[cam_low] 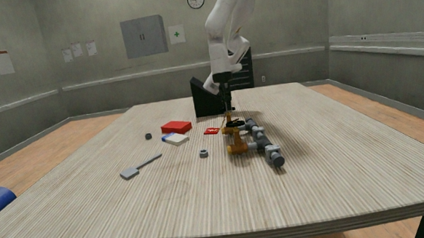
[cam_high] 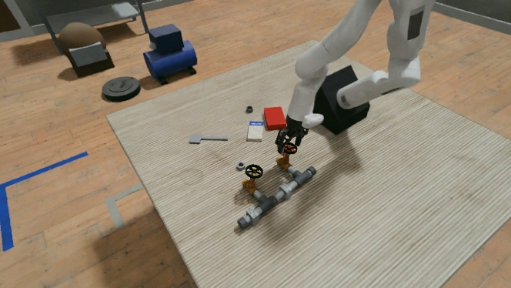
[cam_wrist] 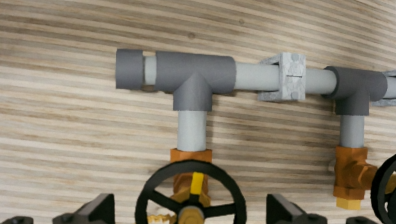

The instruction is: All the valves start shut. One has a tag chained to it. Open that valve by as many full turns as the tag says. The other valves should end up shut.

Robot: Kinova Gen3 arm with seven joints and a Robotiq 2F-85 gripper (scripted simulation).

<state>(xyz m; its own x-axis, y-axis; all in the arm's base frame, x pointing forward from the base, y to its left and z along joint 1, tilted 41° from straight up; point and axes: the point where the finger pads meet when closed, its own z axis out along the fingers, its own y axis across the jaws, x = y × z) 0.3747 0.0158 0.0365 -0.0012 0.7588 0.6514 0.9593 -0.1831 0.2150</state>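
Now: the red tag 100 mm below my hand, 80 mm to the right of it and 70 mm behind it. The rest, counted from my hand: nut: 130 mm ahead, 120 mm to the right, 100 mm below; then red box: 230 mm to the right, 150 mm behind, 90 mm below; then grey flat tool: 340 mm to the right, 150 mm ahead, 100 mm below.
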